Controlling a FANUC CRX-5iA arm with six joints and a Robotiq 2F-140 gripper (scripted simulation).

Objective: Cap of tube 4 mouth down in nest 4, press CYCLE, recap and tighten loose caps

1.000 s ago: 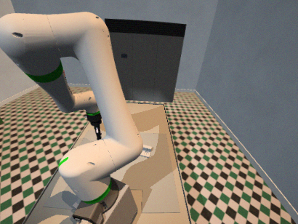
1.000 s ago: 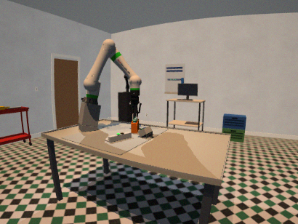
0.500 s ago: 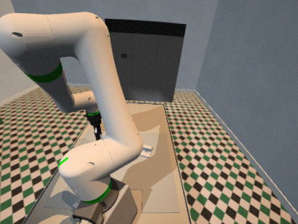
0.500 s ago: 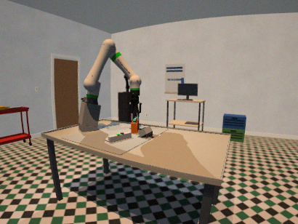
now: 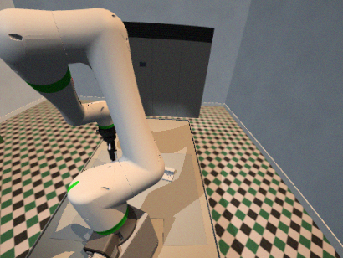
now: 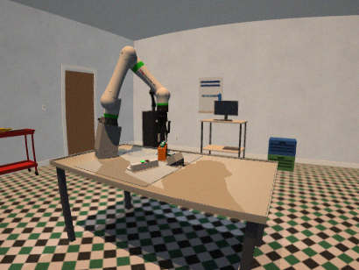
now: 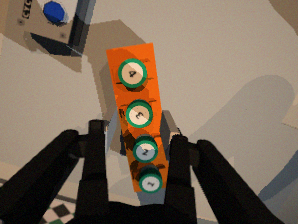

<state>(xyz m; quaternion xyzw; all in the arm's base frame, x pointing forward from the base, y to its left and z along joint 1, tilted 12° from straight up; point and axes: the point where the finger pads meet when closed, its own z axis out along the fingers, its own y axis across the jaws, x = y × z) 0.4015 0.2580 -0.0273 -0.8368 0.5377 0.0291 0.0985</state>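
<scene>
The green key READY lies 17 cm ahead of my hand, 10 cm to the right of it and 10 cm below it. From my hand the other things lie so: blue key CYCLE 16 cm ahead, 10 cm below, 5 cm to the right; then key box 19 cm ahead, 11 cm below, 7 cm to the right.
</scene>
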